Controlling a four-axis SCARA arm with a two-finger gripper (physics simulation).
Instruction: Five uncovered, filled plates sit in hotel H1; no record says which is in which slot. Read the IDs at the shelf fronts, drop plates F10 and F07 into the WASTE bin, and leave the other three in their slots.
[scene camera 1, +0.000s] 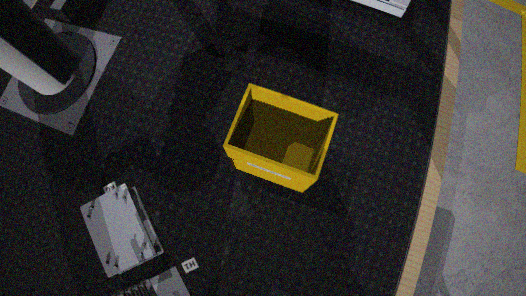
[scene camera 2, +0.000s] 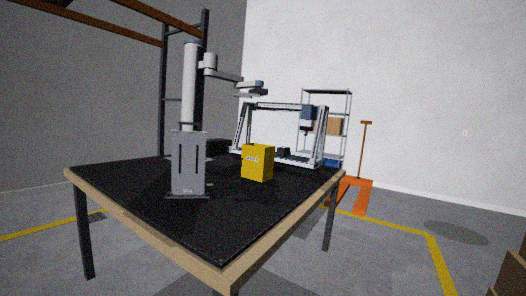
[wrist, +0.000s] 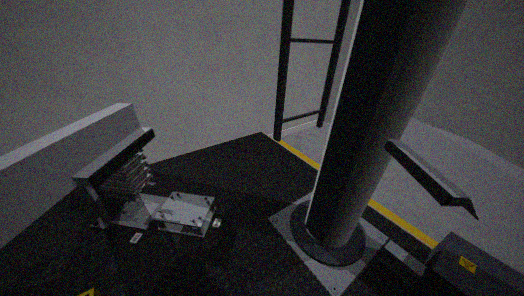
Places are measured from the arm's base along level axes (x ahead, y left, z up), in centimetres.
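Pixels of known places: gripper, fingertip midpoint: (scene camera 2: 235, 94) (wrist: 269, 125); arm's base, link origin: (scene camera 1: 58, 73) (wrist: 325, 230).
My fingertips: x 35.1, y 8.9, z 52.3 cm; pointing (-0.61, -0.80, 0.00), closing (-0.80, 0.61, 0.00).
For each thing: its middle in the pictures, then the offset to it from my fingertips. "spot": a spot on its surface instead.
- yellow WASTE bin, body centre: (scene camera 1: 279, 144) (scene camera 2: 257, 161) dx +29.5, dy -11.5, dz -41.1 cm
- Hotel H1, body centre: (wrist: 114, 176) (scene camera 2: 189, 157) dx +19.9, dy -54.5, dz -35.0 cm
- H1 label, surface spot: (scene camera 1: 190, 265) spot: dx +19.7, dy -40.7, dz -51.0 cm
- grey base plate, surface spot: (scene camera 1: 102, 55) spot: dx -23.1, dy -0.7, dz -51.0 cm
- dark box, surface spot: (wrist: 480, 265) spot: dx -49.7, dy +23.3, dz -39.6 cm
The yellow WASTE bin (scene camera 1: 291, 104) (scene camera 2: 257, 169) stands on the table; a lighter patch shows on its inner floor. Hotel H1 (scene camera 2: 188, 172) shows as a grey slotted tower in scene camera 2. In the wrist view its shelf stack (wrist: 134, 174) is partly behind the left finger. The H1 label (scene camera 1: 190, 265) lies beside the hotel in scene camera 1, where only its top edge shows. The plate IDs are too small and dark to read. My gripper (wrist: 269, 125) is open and empty, its fingers wide apart. It is raised above the table, away from the hotel.
A clear-topped stand (scene camera 1: 122, 230) (wrist: 186, 211) is next to the hotel. The arm's column (wrist: 370, 125) rises from a grey base plate (scene camera 1: 102, 55). A gantry machine (scene camera 2: 280, 106) stands behind the bin. A dark box (wrist: 480, 265) is at the wrist view's lower right.
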